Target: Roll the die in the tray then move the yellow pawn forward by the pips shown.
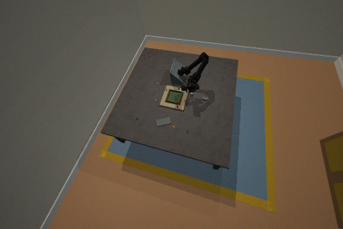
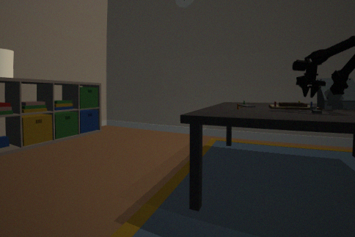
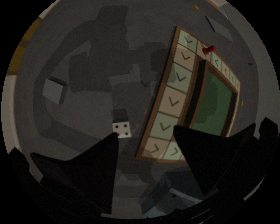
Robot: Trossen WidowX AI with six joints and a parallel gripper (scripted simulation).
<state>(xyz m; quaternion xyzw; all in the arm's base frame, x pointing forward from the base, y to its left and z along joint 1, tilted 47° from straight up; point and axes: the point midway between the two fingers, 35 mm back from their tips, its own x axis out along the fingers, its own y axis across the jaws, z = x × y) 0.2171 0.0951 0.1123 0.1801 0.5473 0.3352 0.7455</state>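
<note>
My gripper tip is 7 cm above the white die, 2 cm to the right of it and 2 cm past it. The rest, counted from my gripper tip: grey flat card (36 cm ahead, 22 cm to the right, 7 cm below); yellow pawn (27 cm to the right, 5 cm below, 3 cm behind); red pawn (17 cm ahead, 11 cm to the right, 5 cm below).
</note>
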